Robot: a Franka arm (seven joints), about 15 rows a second.
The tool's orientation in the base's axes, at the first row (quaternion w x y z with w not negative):
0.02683 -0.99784 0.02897 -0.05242
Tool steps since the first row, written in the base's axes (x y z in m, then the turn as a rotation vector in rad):
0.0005 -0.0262 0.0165 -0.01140 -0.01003 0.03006
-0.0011 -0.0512 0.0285 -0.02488 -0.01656 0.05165
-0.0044 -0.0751 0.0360 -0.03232 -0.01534 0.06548
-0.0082 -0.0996 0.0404 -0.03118 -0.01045 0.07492
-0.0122 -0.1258 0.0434 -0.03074 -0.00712 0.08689
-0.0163 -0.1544 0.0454 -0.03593 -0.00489 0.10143
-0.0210 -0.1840 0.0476 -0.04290 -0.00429 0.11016
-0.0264 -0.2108 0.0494 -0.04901 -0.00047 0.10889
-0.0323 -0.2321 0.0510 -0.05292 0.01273 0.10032
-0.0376 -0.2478 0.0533 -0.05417 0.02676 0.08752
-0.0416 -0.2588 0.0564 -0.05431 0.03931 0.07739
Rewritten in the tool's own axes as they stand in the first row. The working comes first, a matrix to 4 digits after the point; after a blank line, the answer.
The tool's axes in the first row as the columns of a matrix, in the base's axes (used below as rounded here):
0.9928 -0.0550 0.1062
-0.0606 -0.9969 0.0505
0.1031 -0.0566 -0.9931

0.0038 0.0252 -0.0177 -0.00761 0.00892 -0.03157
0.0049 0.0495 -0.0310 -0.01837 0.01495 -0.05477
0.0039 0.0731 -0.0400 -0.02441 0.01336 -0.06924
0.0021 0.0975 -0.0460 -0.02260 0.00789 -0.07824
0.0000 0.1236 -0.0507 -0.02113 0.00387 -0.08991
-0.0021 0.1522 -0.0546 -0.02492 0.00111 -0.10479
-0.0048 0.1819 -0.0588 -0.03097 0.00040 -0.11417
-0.0083 0.2088 -0.0625 -0.03740 -0.00300 -0.11337
-0.0127 0.2303 -0.0658 -0.04297 -0.01546 -0.10461
-0.0168 0.2461 -0.0694 -0.04638 -0.02865 -0.09132
-0.0198 0.2571 -0.0735 -0.04832 -0.04058 -0.08064

